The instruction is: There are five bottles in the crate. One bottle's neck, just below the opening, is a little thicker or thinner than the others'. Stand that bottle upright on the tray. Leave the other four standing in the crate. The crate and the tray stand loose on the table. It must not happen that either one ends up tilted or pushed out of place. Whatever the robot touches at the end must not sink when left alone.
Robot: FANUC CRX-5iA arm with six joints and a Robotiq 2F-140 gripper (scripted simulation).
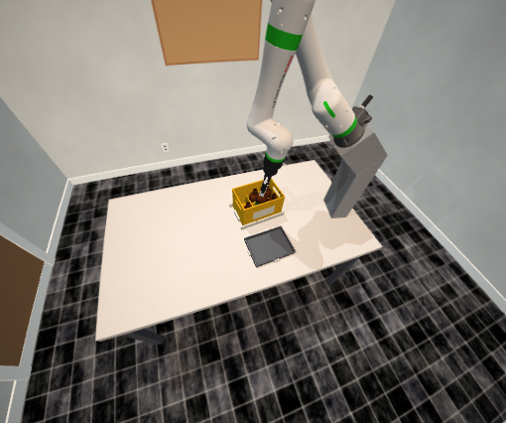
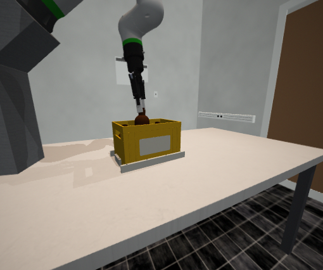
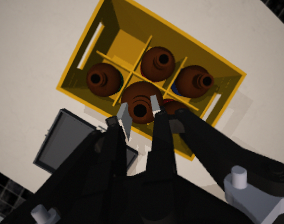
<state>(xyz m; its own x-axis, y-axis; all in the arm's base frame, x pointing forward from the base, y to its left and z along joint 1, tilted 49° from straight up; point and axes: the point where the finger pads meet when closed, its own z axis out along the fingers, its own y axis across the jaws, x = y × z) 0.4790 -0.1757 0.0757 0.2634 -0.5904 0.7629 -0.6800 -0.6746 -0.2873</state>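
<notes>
Now: the brown bottle 10 mm to the right of my hand and 80 mm below it. Also, from my hand: crate 10 mm behind, 50 mm to the right, 160 mm below; dark grey tray 110 mm ahead, 210 mm to the left, 230 mm below.
</notes>
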